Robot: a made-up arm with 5 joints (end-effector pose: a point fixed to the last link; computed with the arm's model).
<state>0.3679 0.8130 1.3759 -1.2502 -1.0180</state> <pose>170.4 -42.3 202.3 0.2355 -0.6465 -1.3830</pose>
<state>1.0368 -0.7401 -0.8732 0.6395 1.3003</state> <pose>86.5 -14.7 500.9 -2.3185 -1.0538 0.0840</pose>
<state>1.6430 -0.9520 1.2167 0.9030 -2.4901</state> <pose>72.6 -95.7 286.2 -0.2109 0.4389 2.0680</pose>
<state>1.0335 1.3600 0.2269 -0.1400 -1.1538</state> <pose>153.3 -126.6 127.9 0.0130 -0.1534 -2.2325</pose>
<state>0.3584 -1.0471 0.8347 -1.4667 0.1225</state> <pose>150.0 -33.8 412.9 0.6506 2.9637 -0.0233</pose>
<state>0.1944 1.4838 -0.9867 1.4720 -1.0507</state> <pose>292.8 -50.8 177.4 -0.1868 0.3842 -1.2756</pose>
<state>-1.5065 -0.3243 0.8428 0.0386 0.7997</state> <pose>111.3 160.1 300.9 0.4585 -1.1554 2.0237</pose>
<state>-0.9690 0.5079 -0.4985 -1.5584 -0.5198</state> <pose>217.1 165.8 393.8 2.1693 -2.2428 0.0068</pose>
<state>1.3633 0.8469 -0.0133 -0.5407 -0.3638</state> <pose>128.7 -234.5 234.9 -0.6582 -1.2786 -1.5017</pose>
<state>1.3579 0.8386 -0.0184 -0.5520 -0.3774</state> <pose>130.2 -235.2 237.6 -0.6588 -1.3102 -1.4974</pose>
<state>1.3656 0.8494 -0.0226 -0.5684 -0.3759</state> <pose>128.4 -235.6 236.6 -0.6702 -1.3177 -1.4980</pose>
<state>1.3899 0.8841 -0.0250 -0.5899 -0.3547</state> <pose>122.5 -235.4 230.9 -0.6948 -1.2924 -1.5054</pose>
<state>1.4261 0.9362 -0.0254 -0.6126 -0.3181</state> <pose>113.6 -234.0 221.6 -0.7254 -1.2390 -1.5179</pose>
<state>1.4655 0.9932 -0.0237 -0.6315 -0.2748</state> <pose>104.0 -231.3 211.2 -0.7521 -1.1708 -1.5318</pose>
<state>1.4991 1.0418 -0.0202 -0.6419 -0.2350</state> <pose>95.9 -228.0 202.0 -0.7679 -1.1041 -1.5439</pose>
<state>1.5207 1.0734 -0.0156 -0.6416 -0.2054</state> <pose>90.9 -225.0 195.6 -0.7714 -1.0506 -1.5517</pose>
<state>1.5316 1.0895 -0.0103 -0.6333 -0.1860</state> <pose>88.3 -222.9 191.9 -0.7666 -1.0116 -1.5559</pose>
